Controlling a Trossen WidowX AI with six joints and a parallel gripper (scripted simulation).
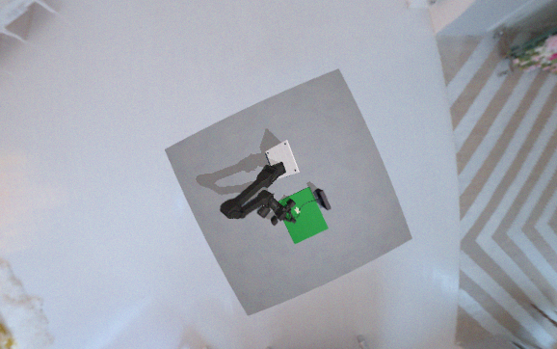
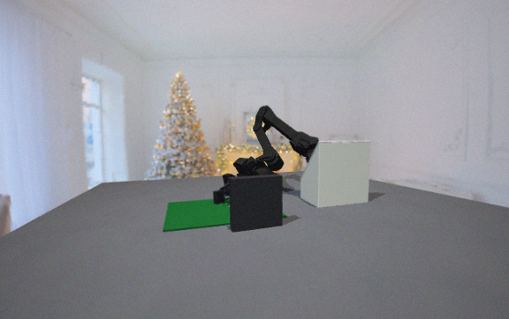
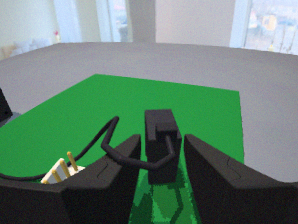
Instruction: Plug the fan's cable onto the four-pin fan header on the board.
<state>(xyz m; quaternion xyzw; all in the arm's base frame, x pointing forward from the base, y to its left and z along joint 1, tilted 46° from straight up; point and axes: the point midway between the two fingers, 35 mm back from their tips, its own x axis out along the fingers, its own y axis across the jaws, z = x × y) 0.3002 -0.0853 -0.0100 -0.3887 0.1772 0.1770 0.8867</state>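
Now: the black fan plug 1 cm ahead of my gripper tip and 1 cm below it. Also, from my gripper tip: black fan (7 cm behind, 21 cm to the left, 3 cm above); board (7 cm to the left, 5 cm below); white four-pin fan header (4 cm behind, 5 cm to the left, 3 cm below).
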